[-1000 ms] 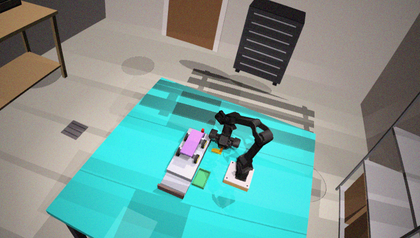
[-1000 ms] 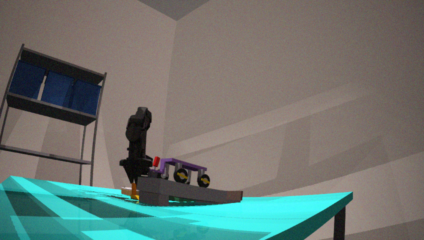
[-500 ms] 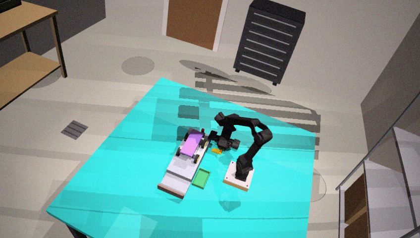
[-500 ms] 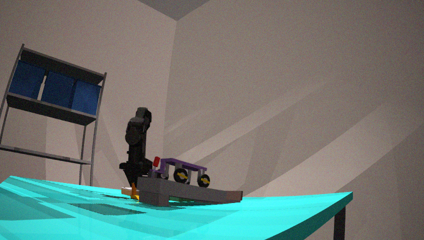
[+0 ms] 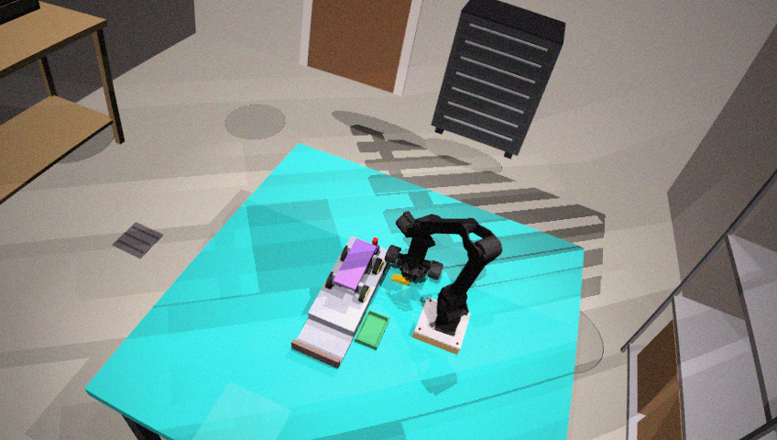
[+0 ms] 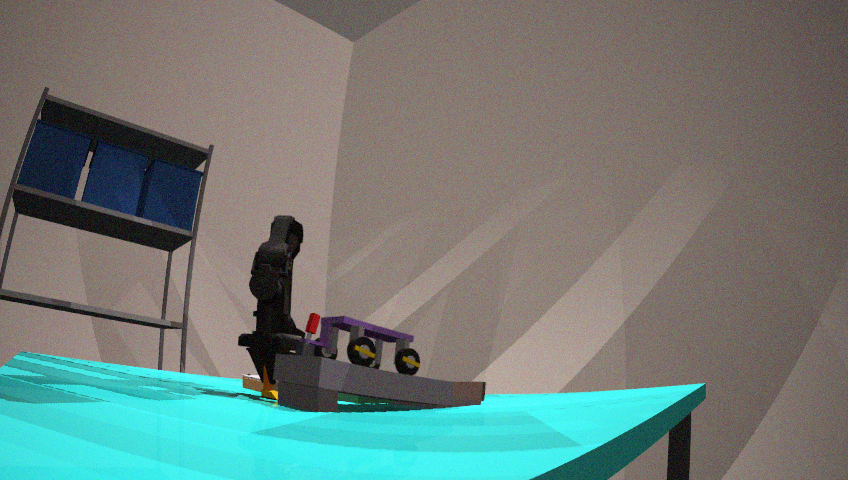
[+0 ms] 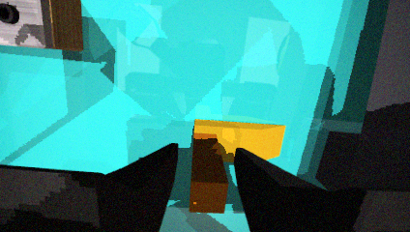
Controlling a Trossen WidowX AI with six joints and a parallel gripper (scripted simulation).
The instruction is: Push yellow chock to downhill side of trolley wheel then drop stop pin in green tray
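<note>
Right now the green tray is 5 cm ahead of my gripper tip, 23 cm to the left of it and 4 cm below it. The rest, counted from my gripper tip: yellow chock (2 cm ahead, 1 cm below); then red-headed stop pin (14 cm ahead, 10 cm above); then purple trolley (16 cm ahead, 11 cm to the left, 8 cm above).
</note>
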